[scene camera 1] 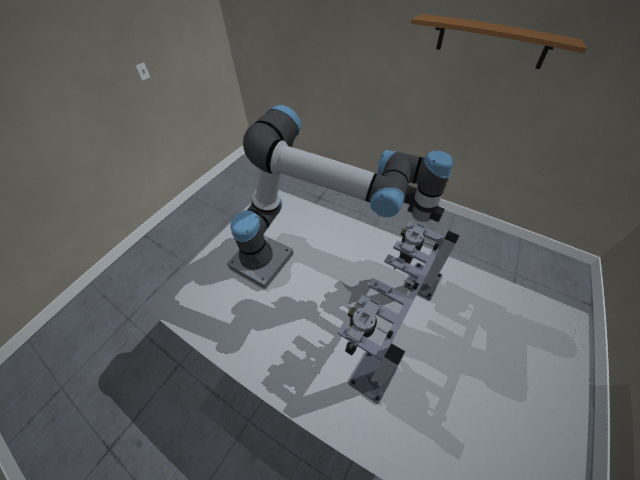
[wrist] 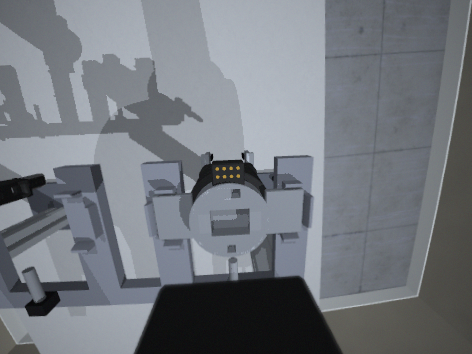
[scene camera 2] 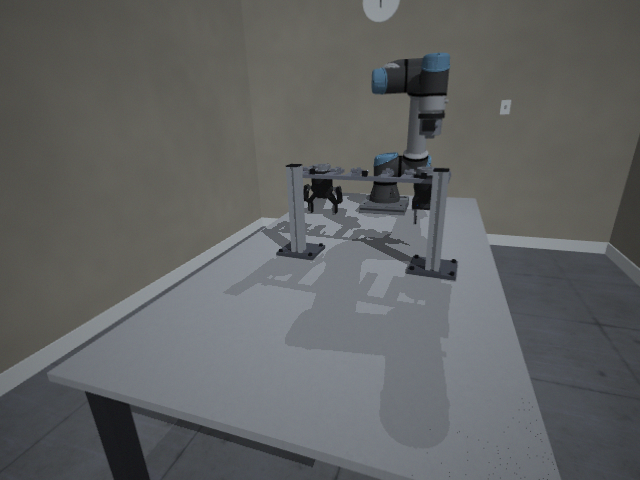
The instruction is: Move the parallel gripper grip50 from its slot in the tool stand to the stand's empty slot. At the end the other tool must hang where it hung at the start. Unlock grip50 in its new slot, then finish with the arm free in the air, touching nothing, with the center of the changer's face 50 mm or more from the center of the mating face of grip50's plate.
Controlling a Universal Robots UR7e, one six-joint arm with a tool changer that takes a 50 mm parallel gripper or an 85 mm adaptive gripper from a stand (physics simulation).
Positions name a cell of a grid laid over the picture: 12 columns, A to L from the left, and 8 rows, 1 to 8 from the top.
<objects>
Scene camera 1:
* adaptive gripper: G6
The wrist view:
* tool stand: B5
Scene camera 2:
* adaptive gripper: G4
</objects>
